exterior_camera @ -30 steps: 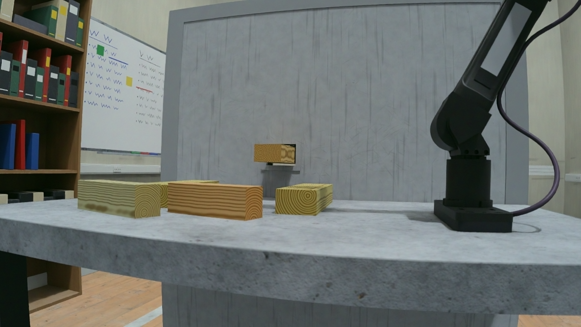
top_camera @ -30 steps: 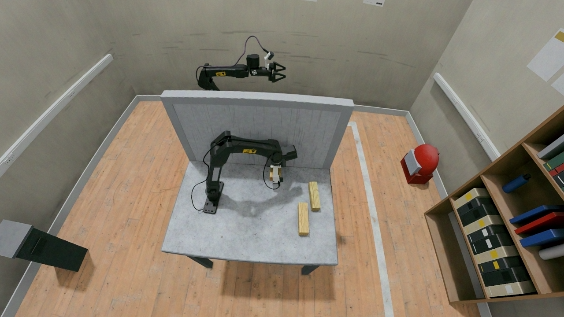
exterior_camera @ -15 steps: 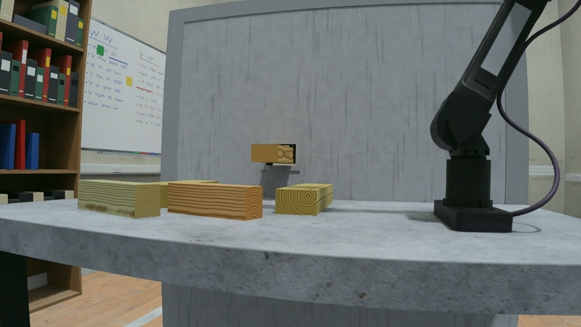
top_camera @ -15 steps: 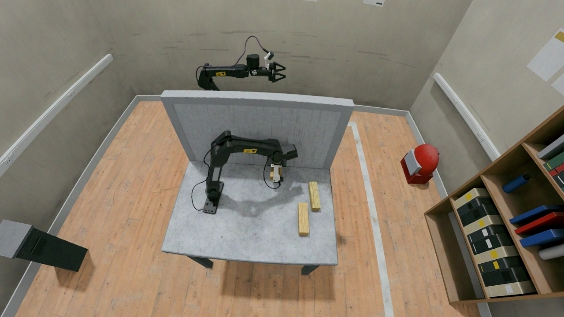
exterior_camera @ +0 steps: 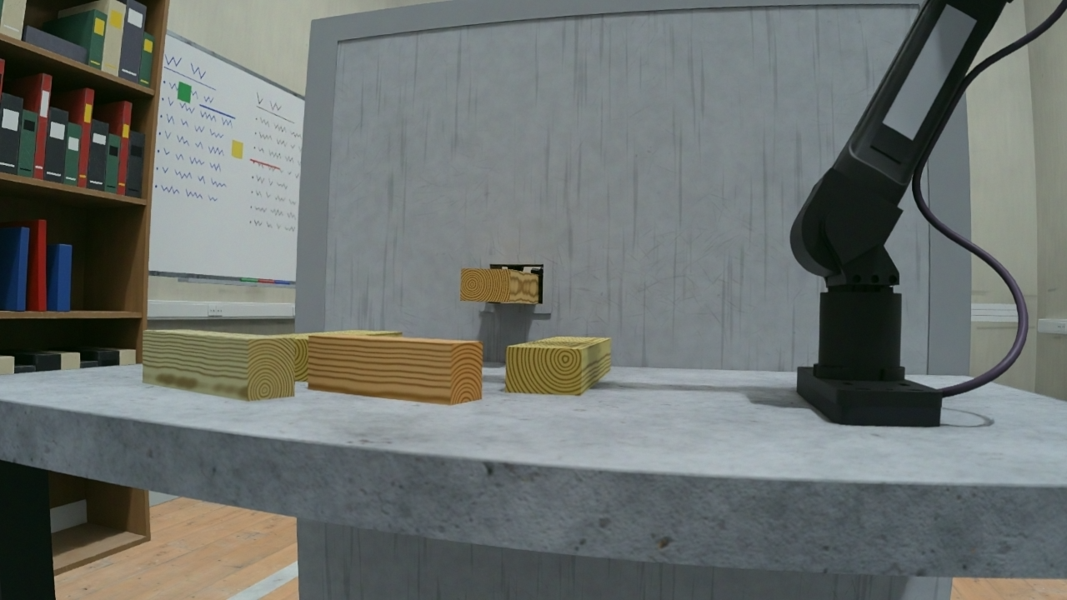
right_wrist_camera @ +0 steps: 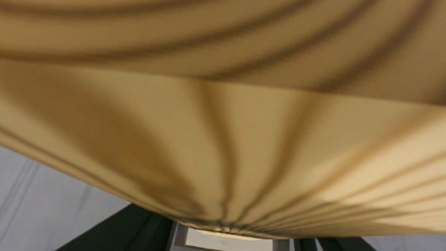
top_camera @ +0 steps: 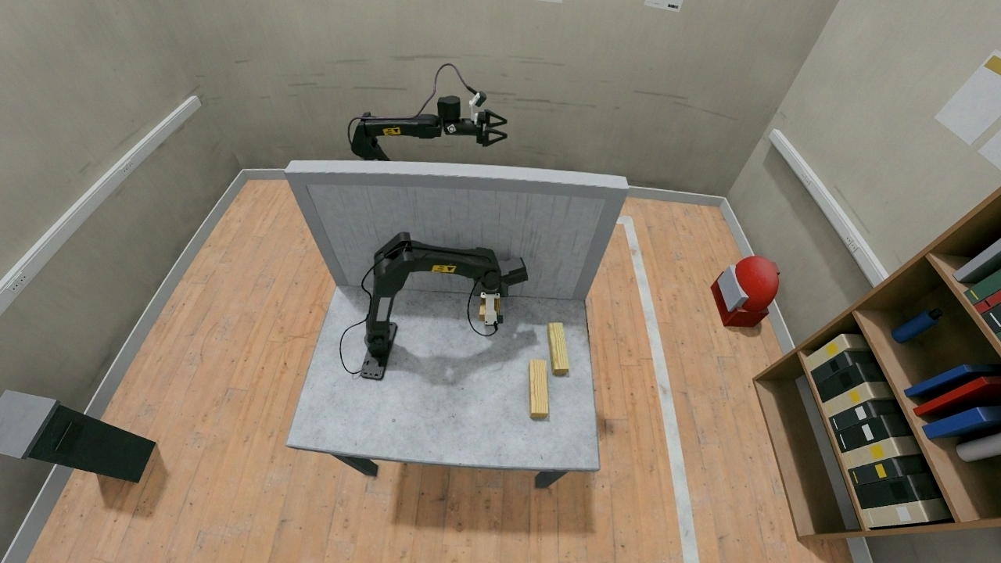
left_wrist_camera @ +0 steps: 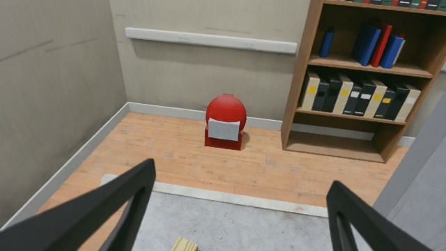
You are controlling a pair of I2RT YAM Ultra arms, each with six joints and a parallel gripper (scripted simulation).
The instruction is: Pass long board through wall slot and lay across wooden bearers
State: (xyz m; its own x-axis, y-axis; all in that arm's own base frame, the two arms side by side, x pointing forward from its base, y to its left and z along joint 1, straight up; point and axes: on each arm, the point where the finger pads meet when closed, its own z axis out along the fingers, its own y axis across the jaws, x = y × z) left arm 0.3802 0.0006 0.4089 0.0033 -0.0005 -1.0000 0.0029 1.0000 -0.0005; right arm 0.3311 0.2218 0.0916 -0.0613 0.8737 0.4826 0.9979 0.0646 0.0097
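Now: the long board 50 mm to the left of my right hand.
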